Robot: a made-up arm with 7 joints.
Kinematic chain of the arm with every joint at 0, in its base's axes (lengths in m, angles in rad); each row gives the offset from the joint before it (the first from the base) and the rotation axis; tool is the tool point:
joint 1: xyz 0 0.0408 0 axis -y
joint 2: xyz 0 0.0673 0 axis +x
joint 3: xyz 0 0 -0.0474 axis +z
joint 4: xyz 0 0 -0.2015 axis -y
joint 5: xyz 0 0 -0.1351 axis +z
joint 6: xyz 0 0 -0.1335 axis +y
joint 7: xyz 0 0 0 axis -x
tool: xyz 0 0 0
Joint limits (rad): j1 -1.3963..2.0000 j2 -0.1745..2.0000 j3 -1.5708..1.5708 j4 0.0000..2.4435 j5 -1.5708..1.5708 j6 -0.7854..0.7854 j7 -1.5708..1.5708
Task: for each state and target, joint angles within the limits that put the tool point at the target. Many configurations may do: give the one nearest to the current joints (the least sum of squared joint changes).
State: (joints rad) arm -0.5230 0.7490 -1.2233 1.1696 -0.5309 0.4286 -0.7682
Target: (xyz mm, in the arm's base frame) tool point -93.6 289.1 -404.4
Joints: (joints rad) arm -0.4472 0.9104 -1.1621 1.0113 -0.5309 0.4286 -0.7682
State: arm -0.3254 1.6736 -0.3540 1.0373 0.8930 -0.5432 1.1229
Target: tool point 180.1 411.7 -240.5
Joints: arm -0.2201 1.2883 -0.4239 1.2008 0.8930 -0.5432 1.1229
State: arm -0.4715 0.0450 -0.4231 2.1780 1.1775 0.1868 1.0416
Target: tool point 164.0 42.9 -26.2
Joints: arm 0.0538 -0.1354 -0.3534 2.4416 1.1775 0.1868 1.0416
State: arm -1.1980 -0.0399 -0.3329 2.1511 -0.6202 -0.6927 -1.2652
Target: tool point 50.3 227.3 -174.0
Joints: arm -1.0473 0.2731 0.5302 2.2801 -0.6202 -0.6927 -1.2652
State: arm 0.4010 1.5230 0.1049 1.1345 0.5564 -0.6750 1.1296
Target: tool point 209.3 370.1 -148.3
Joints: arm -0.1331 1.6652 -0.5631 1.5682 0.5564 -0.6750 1.1296
